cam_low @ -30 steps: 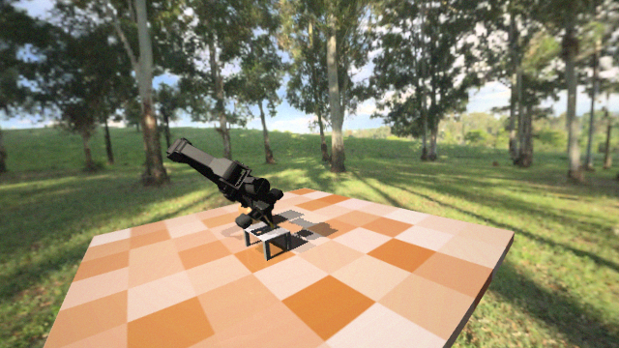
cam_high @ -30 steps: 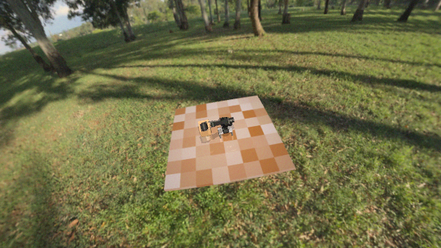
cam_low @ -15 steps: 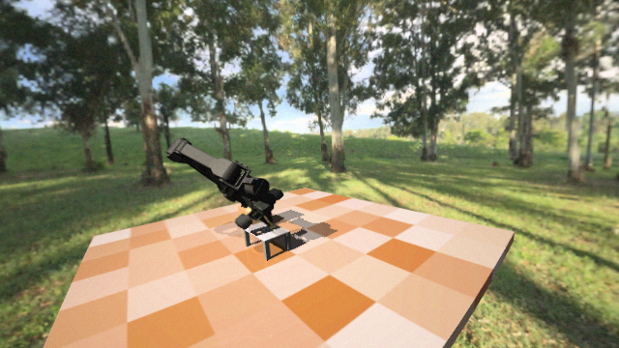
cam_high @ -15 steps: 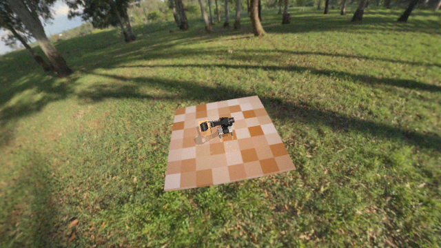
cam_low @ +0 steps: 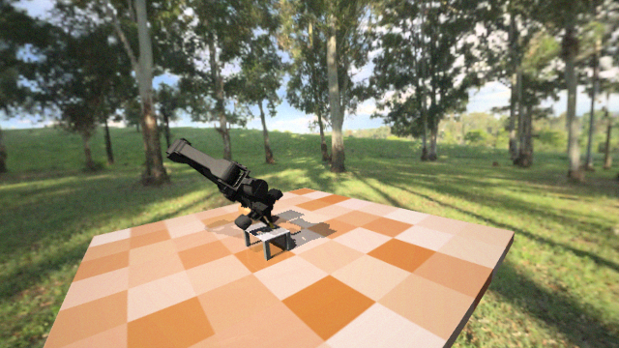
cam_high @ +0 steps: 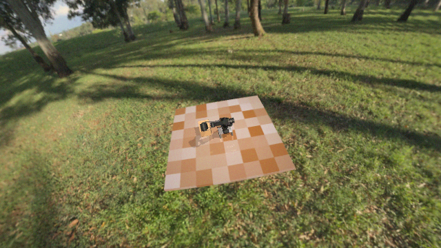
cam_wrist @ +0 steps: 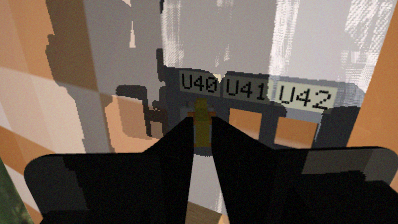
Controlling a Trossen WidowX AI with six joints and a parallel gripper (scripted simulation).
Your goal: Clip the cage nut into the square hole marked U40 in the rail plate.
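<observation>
The cage nut is 1 cm below my gripper tip.
</observation>
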